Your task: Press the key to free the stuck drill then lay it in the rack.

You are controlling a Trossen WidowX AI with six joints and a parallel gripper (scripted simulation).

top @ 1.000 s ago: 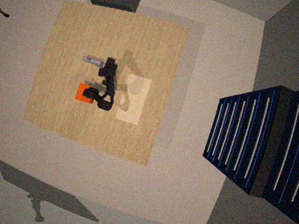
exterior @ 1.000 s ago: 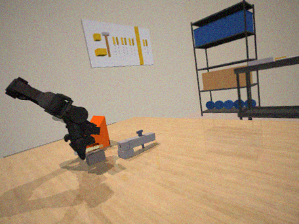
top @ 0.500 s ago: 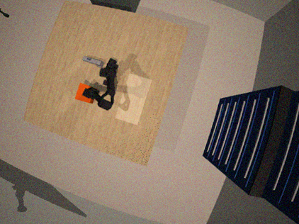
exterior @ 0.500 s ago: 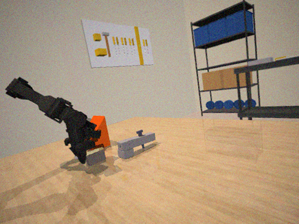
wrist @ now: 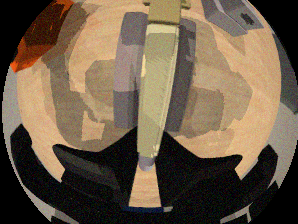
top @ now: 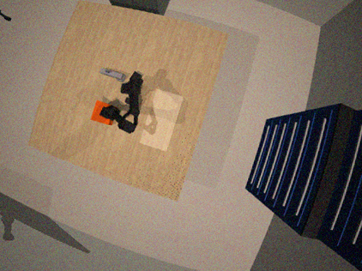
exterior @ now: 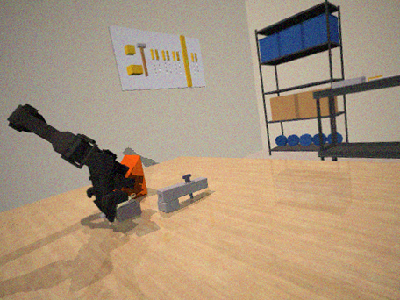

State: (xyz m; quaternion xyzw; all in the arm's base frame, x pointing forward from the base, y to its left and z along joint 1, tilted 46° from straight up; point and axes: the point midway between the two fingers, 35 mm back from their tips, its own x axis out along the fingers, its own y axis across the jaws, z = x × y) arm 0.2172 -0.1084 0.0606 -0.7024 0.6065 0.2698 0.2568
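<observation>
My gripper tip is 4 cm to the right of the drill and 4 cm below it. The rest, counted from my gripper tip: blue T-shaped piece 5 cm ahead, 25 cm to the left, 5 cm above; then grey holder block 6 cm ahead, 22 cm to the left, 3 cm above.
</observation>
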